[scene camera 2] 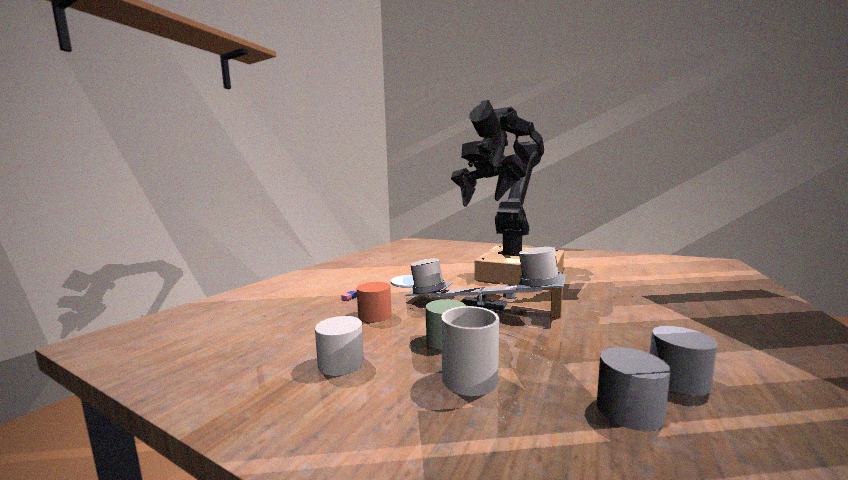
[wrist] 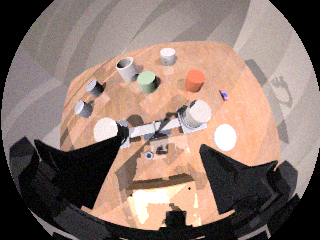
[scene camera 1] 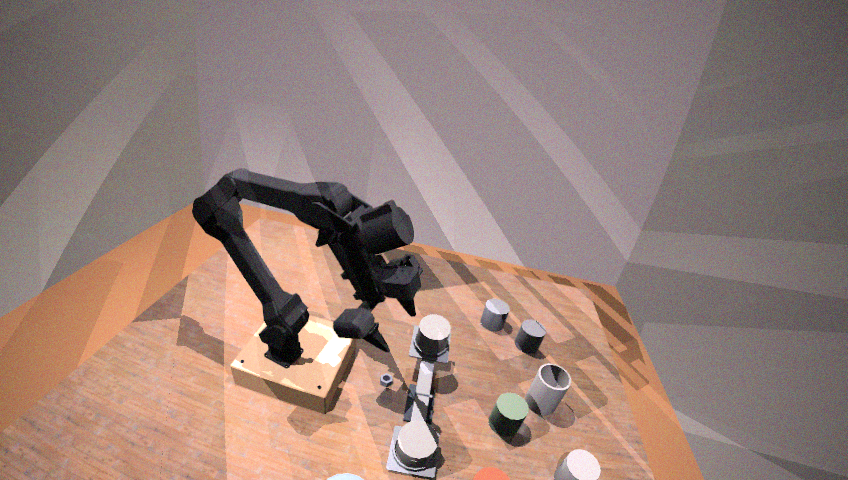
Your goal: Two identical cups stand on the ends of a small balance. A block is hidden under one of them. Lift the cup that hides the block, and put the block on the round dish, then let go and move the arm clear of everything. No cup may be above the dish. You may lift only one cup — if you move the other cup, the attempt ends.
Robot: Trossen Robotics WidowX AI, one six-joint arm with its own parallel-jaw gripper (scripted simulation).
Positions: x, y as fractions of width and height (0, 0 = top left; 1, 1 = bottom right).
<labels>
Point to an orange cylinder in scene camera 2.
0.44, 0.62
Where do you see a small balance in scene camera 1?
0.50, 0.82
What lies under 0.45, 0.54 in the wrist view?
A small balance.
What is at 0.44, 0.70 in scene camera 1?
The gripper.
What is the gripper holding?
Nothing.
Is the gripper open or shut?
Open.
</labels>
